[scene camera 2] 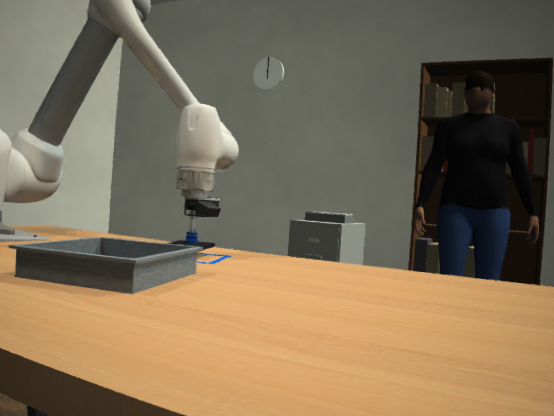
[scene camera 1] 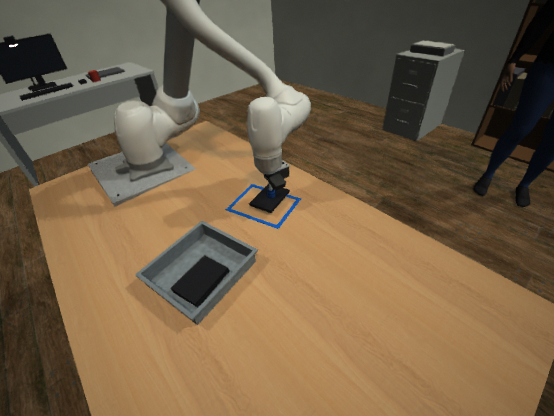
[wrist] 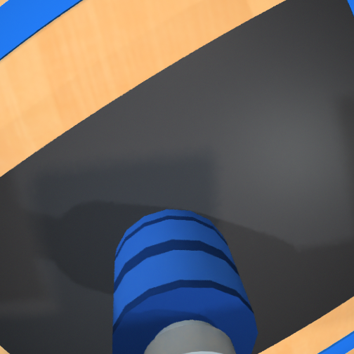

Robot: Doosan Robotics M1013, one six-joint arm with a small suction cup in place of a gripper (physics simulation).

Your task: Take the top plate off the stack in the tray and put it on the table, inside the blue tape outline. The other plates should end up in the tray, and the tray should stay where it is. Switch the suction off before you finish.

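Seen in the pictures: hand at its tool point: (scene camera 1: 271,198); arm's base at its link origin: (scene camera 1: 148,165).
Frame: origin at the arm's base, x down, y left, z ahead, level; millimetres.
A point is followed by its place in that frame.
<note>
A thin black plate (scene camera 1: 262,202) @(y 270, x -9, z 541 mm) (scene camera 2: 206,245) @(y 329, x -7, z 565 mm) (wrist: 280,150) hangs flat and low over the area of the blue tape outline (scene camera 1: 253,218) @(y 217, x 20, z 565 mm) (scene camera 2: 218,260) @(y 309, x 20, z 625 mm) (wrist: 30,20). A small gap to the table seems to remain under it. My blue suction cup (scene camera 1: 271,194) (scene camera 2: 192,237) (wrist: 175,240) is on the plate's top face and holds it. In the wrist view, bare table shows between the plate and the tape on two sides. The grey tray (scene camera 1: 227,287) @(y 24, x 3, z 772 mm) (scene camera 2: 75,270) @(y -116, x -2, z 724 mm) stands on the table, with a black stack of plates (scene camera 1: 201,280) @(y -25, x -2, z 715 mm) lying flat inside; their number cannot be told.
The arm's base plate (scene camera 1: 110,182) @(y -165, x -6, z 44 mm) is at the table's back left. The tray's walls stand between scene camera 2 and part of the outline. A desk with a monitor (scene camera 1: 32,57), a filing cabinet (scene camera 1: 410,95) (scene camera 2: 320,240) and a standing person (scene camera 2: 475,165) are beyond the table.
</note>
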